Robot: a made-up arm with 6 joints.
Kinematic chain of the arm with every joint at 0, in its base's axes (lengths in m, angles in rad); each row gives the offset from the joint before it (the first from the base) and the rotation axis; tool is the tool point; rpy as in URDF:
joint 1: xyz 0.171 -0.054 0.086 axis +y
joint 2: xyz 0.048 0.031 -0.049 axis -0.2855 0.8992 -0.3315
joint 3: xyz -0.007 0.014 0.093 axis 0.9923 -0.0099 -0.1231
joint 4: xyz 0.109 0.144 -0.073 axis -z
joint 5: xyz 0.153 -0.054 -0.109 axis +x
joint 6: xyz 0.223 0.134 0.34 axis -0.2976 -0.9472 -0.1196
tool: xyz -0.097 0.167 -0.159 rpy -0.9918 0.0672 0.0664
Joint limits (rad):
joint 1: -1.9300..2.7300
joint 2: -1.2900..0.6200
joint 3: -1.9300..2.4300
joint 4: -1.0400..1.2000
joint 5: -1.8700..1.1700
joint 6: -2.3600..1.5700
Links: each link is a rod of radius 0.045 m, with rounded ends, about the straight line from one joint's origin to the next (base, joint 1, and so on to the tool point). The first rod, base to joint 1, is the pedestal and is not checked.
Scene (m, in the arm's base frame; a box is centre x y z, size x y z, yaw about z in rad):
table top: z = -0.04
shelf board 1: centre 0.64 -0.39 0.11 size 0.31 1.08 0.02 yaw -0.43
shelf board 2: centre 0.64 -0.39 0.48 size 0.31 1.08 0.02 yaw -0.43
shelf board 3: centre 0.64 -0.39 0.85 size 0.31 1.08 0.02 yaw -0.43
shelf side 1: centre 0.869 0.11 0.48 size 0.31 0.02 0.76 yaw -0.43
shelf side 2: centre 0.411 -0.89 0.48 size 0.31 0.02 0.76 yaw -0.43
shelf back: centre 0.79 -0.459 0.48 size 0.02 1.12 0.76 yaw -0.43
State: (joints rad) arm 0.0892 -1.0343 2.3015 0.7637 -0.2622 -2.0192
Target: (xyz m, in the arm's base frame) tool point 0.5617 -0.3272 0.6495
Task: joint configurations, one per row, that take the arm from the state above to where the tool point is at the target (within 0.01 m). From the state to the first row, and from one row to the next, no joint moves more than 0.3 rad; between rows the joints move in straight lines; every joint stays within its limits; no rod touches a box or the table.
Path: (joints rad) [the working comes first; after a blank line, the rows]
Joints at the target: -0.0270 -1.0389 2.2101 0.5870 -0.6825 -2.1417
Straight joint move there: touches shelf board 2.

1: -0.0543 -1.0854 2.3048 0.8510 -0.1132 -1.7783
2: -0.1978 -1.1366 2.3082 0.9382 0.0358 -1.5373
3: -0.3413 -1.1877 2.3115 1.0255 0.1848 -1.2964
4: -0.4847 -1.2389 2.3149 1.1127 0.3338 -1.0554
5: -0.6282 -1.2900 2.3182 1.2000 0.4828 -0.8145
6: -0.5473 -1.2900 2.2732 1.1216 0.2467 -1.0757
7: -0.4665 -1.2900 2.2282 1.0432 0.0106 -1.3370
8: -0.3856 -1.2900 2.1831 0.9648 -0.2255 -1.5982
9: -0.3047 -1.2900 2.1381 0.8864 -0.4617 -1.8595
10: -0.1658 -1.1644 2.1741 0.7367 -0.5721 -2.0006
11: -0.0270 -1.0389 2.2101 0.5870 -0.6825 -2.1417

